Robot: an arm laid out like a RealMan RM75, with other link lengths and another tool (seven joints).
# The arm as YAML. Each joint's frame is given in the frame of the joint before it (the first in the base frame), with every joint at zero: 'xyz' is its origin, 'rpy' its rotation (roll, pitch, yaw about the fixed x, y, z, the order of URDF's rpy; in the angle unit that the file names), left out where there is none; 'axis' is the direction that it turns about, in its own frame. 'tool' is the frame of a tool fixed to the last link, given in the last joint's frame.
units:
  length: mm
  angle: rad
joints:
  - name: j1
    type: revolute
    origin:
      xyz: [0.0, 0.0, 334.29]
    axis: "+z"
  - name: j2
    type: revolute
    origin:
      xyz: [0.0, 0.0, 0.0]
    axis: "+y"
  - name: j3
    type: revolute
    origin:
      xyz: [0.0, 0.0, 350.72]
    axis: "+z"
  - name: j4
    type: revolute
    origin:
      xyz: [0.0, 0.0, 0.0]
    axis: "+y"
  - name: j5
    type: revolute
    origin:
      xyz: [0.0, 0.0, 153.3]
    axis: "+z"
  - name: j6
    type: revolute
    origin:
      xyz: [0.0, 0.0, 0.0]
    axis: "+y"
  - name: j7
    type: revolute
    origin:
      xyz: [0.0, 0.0, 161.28]
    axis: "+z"
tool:
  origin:
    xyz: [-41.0, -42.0, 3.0]
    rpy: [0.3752, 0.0, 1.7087]
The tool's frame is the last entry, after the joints.
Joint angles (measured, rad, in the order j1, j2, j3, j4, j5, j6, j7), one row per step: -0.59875 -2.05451 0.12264 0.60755 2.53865 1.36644 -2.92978; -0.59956 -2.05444 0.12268 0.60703 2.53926 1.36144 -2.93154; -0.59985 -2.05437 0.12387 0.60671 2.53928 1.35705 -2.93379; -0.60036 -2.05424 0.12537 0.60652 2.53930 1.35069 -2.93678; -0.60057 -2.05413 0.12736 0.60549 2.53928 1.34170 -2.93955; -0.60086 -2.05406 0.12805 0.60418 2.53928 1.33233 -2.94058; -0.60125 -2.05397 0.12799 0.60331 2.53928 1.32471 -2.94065; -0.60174 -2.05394 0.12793 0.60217 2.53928 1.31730 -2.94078; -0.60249 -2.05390 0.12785 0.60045 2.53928 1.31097 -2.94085; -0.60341 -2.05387 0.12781 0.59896 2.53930 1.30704 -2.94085; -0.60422 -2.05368 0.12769 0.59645 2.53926 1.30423 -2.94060; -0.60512 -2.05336 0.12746 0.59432 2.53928 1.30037 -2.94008; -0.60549 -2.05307 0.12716 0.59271 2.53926 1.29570 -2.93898; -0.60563 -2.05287 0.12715 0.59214 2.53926 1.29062 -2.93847; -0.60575 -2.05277 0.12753 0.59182 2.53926 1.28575 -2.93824; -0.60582 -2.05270 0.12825 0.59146 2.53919 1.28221 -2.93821; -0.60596 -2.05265 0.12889 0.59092 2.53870 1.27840 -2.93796; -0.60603 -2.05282 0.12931 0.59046 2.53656 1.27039 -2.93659; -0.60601 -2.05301 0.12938 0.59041 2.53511 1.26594 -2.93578
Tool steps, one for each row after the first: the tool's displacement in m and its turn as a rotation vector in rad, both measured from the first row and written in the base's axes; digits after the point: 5 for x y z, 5 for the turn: -0.00033 0.00068 0.00003 0.00209 0.00235 0.00311; -0.00068 0.00113 0.00006 0.00355 0.00439 0.00624; -0.00121 0.00187 0.00018 0.00605 0.00761 0.01051; -0.00211 0.00264 0.00019 0.00929 0.01222 0.01598; -0.00308 0.00353 0.00020 0.01358 0.01714 0.02074; -0.00388 0.00436 0.00030 0.01768 0.02145 0.02409; -0.00459 0.00517 0.00032 0.02146 0.02532 0.02732; -0.00501 0.00591 0.00021 0.02425 0.02806 0.02982; -0.00510 0.00649 0.00007 0.02571 0.02948 0.03092; -0.00501 0.00685 -0.00021 0.02606 0.02958 0.03156; -0.00513 0.00741 -0.00031 0.02738 0.03090 0.03238; -0.00560 0.00791 -0.00031 0.02959 0.03340 0.03361; -0.00625 0.00844 -0.00016 0.03239 0.03673 0.03550; -0.00687 0.00892 -0.00003 0.03488 0.04007 0.03731; -0.00730 0.00924 0.00002 0.03635 0.04250 0.03856; -0.00768 0.00964 0.00006 0.03823 0.04477 0.03970; -0.00848 0.01062 0.00021 0.04396 0.04914 0.04195; -0.00892 0.01119 0.00031 0.04753 0.05143 0.04326
